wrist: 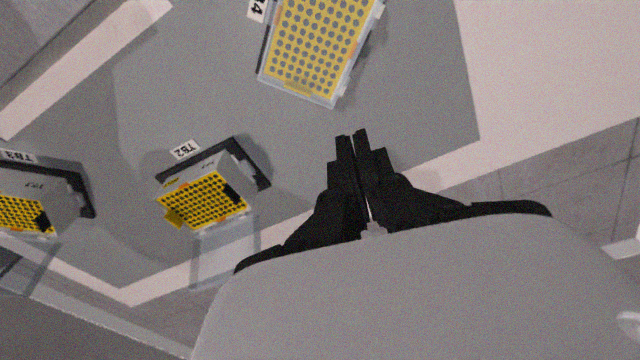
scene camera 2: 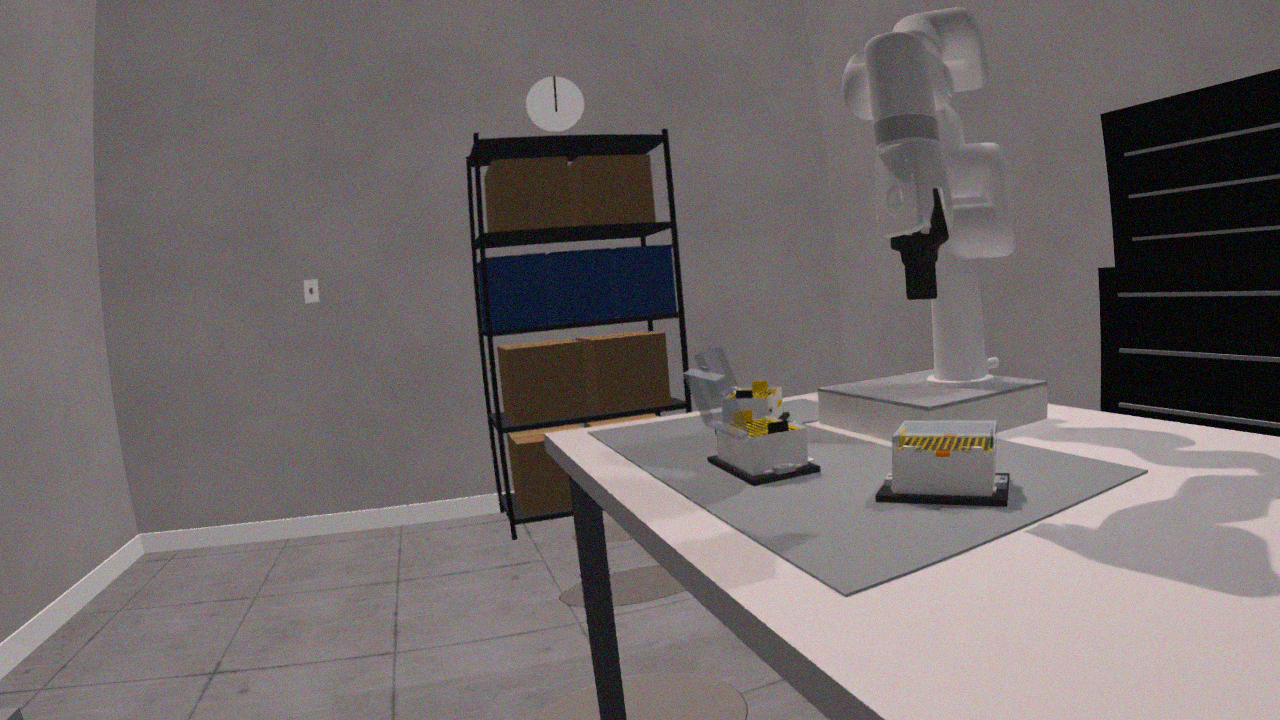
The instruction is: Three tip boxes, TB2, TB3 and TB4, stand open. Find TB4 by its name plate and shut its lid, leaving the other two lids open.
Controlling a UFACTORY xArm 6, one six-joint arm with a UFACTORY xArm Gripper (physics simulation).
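TB4 is the white box at the right of the mat in the scene view. Its clear lid lies level over the yellow tip rack. Its name plate, partly cut off in the wrist view, shows a 4. TB2 stands open, its clear lid tipped back. TB3, at the wrist view's left edge, is open too, its clear lid tipped back. My gripper is shut and empty, high above the mat and apart from the boxes.
The boxes stand on a grey mat on the pale table. The robot's base block is behind them. A black shelf rack with cartons and blue bins stands by the wall. A black cabinet is at the right.
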